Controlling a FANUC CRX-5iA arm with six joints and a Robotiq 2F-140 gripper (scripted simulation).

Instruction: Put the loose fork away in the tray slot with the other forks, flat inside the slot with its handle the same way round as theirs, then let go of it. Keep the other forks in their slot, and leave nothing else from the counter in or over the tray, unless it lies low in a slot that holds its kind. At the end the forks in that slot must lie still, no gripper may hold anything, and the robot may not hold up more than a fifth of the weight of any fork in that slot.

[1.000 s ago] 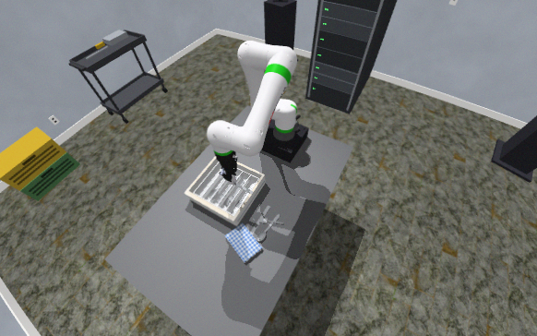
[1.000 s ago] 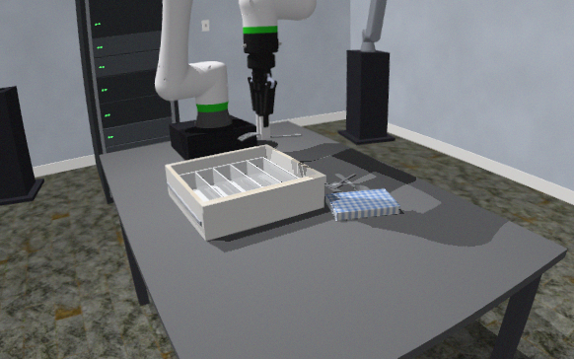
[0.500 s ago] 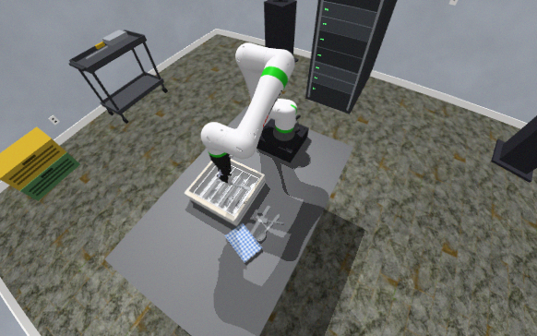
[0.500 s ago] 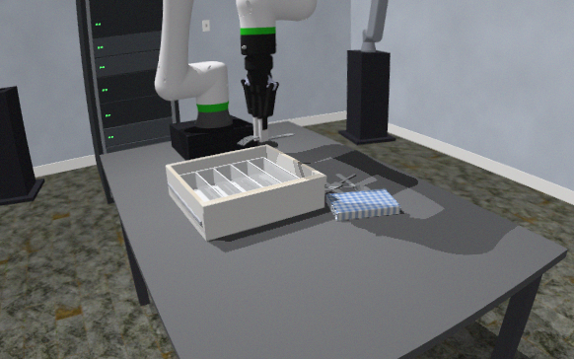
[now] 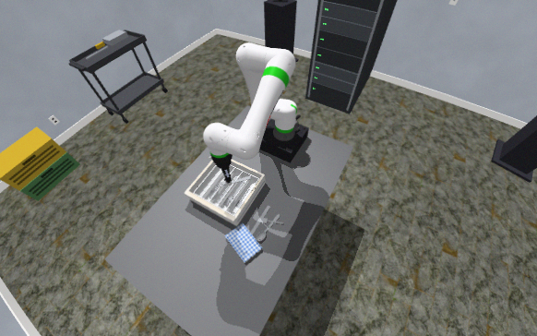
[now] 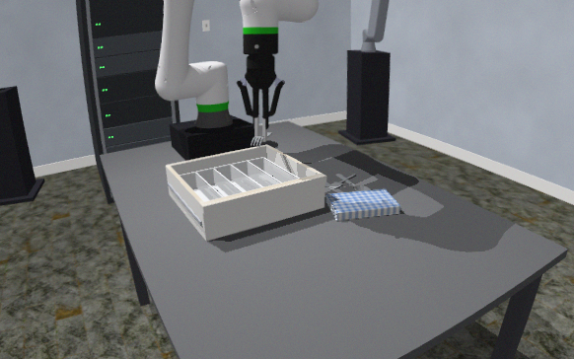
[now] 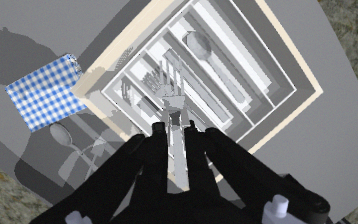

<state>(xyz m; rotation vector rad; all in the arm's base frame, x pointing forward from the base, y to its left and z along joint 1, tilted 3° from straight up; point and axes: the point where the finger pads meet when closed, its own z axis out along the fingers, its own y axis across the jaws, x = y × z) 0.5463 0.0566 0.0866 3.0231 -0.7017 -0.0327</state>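
Now: hand 16 cm above the cream cutlery tray, 6 cm to the left of it and 1 cm past it. Round my hand: blue checked napkin (24 cm to the left, 20 cm below, 15 cm ahead).
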